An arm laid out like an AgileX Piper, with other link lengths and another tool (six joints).
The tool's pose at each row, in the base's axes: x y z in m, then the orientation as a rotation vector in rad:
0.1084 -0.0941 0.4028 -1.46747 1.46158 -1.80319
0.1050 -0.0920 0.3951 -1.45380 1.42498 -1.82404
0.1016 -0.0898 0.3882 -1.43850 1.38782 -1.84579
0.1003 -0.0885 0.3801 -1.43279 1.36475 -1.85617
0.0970 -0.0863 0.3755 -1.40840 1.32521 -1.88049
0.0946 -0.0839 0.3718 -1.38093 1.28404 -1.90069
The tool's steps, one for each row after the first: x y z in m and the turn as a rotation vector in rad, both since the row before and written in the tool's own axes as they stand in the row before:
-0.0040 0.0070 -0.0032 0.03247 0.00314 -0.00436
-0.0037 0.0061 -0.0036 0.03341 0.00429 -0.00426
-0.0044 0.0069 -0.0015 0.01904 -0.00018 -0.00370
-0.0027 0.0038 -0.0039 0.03852 0.00812 -0.00075
-0.0028 0.0026 -0.0033 0.04058 0.00620 0.00282

